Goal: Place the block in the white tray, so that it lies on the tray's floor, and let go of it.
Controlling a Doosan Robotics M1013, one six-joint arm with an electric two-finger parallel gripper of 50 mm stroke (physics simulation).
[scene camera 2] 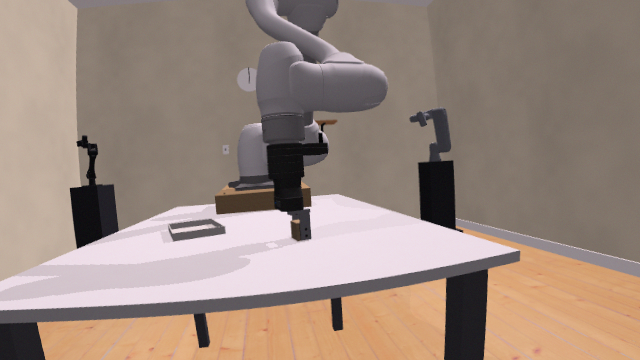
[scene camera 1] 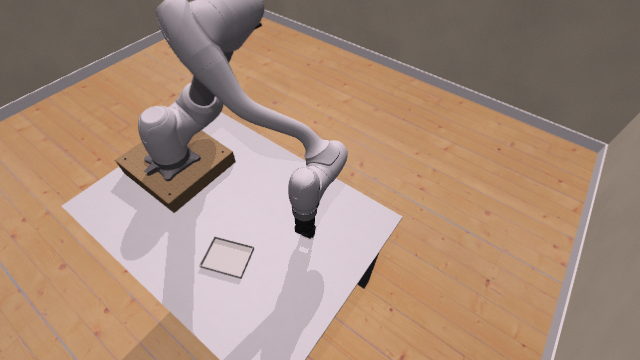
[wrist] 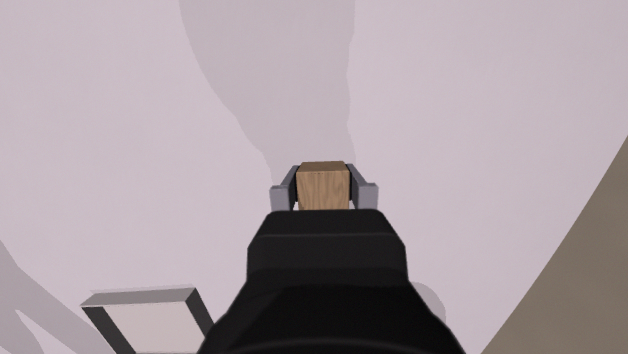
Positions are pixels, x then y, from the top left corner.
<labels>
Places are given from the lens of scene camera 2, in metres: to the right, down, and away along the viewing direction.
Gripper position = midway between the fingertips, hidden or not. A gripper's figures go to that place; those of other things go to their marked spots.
my gripper (scene camera 2: 302,237): -0.04, 0.12, 0.64
white tray (scene camera 2: 194,229): -0.35, 0.14, 0.80
</labels>
